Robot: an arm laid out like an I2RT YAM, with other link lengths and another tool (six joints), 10 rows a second.
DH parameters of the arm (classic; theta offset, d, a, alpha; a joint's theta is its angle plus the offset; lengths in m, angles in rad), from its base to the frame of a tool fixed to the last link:
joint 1: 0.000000 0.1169 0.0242 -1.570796
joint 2: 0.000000 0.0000 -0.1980 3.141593
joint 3: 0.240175 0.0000 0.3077 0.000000
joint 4: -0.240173 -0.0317 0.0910 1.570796
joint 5: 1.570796 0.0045 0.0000 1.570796
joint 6: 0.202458 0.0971 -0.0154 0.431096
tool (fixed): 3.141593 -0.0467 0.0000 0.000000
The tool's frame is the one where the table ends.
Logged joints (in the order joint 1, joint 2, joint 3, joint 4, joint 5, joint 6), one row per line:
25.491, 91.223, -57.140, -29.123, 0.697, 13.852
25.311, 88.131, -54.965, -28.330, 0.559, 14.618
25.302, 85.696, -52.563, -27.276, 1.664, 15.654
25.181, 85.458, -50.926, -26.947, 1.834, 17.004
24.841, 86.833, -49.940, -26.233, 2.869, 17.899
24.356, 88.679, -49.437, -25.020, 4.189, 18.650
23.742, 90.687, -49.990, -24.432, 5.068, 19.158
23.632, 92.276, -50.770, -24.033, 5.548, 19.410
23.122, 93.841, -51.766, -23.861, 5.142, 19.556
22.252, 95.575, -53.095, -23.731, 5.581, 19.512
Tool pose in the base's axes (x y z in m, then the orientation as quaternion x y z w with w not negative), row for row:
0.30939, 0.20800, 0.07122, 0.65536, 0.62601, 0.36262, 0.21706
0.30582, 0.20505, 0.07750, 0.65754, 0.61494, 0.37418, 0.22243
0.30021, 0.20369, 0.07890, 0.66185, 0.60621, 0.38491, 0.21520
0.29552, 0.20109, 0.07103, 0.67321, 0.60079, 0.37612, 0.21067
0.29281, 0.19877, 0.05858, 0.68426, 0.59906, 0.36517, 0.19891
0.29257, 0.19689, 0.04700, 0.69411, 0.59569, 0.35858, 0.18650
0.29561, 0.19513, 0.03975, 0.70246, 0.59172, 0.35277, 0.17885
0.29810, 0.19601, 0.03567, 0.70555, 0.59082, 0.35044, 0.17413
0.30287, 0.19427, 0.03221, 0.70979, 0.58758, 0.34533, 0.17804
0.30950, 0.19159, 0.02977, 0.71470, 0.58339, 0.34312, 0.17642
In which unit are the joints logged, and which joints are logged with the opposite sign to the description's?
The joints are logged in degrees. Opposite sign: joint 3, joint 5.
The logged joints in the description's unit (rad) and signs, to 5 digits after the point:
0.44490, 1.59214, 0.99728, -0.50829, -0.01216, 0.24176
0.44176, 1.53818, 0.95932, -0.49445, -0.00976, 0.25513
0.44160, 1.49568, 0.91740, -0.47606, -0.02904, 0.27321
0.43949, 1.49152, 0.88883, -0.47031, -0.03201, 0.29678
0.43356, 1.51552, 0.87162, -0.45785, -0.05007, 0.31240
0.42509, 1.54774, 0.86284, -0.43668, -0.07311, 0.32550
0.41438, 1.58279, 0.87249, -0.42642, -0.08845, 0.33437
0.41246, 1.61052, 0.88610, -0.41945, -0.09683, 0.33877
0.40356, 1.63783, 0.90349, -0.41645, -0.08974, 0.34132
0.38837, 1.66810, 0.92668, -0.41418, -0.09741, 0.34055

